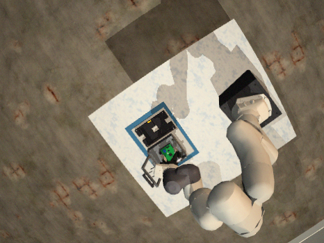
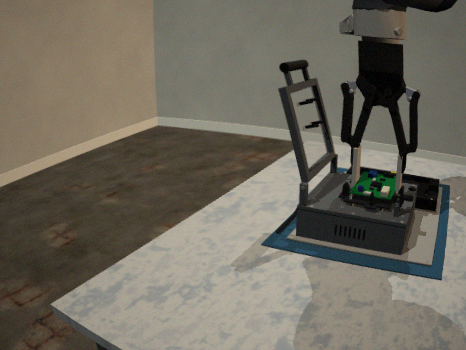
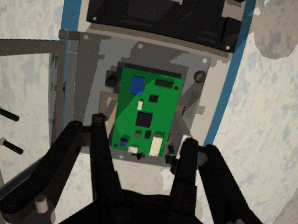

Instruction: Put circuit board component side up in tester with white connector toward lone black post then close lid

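Now: the green circuit board 20 mm below my hand. The rest, counted from my hand: tester nest: 10 mm ahead, 10 mm to the left, 30 mm below; tester lid: 130 mm ahead, 20 mm to the left, 80 mm above.
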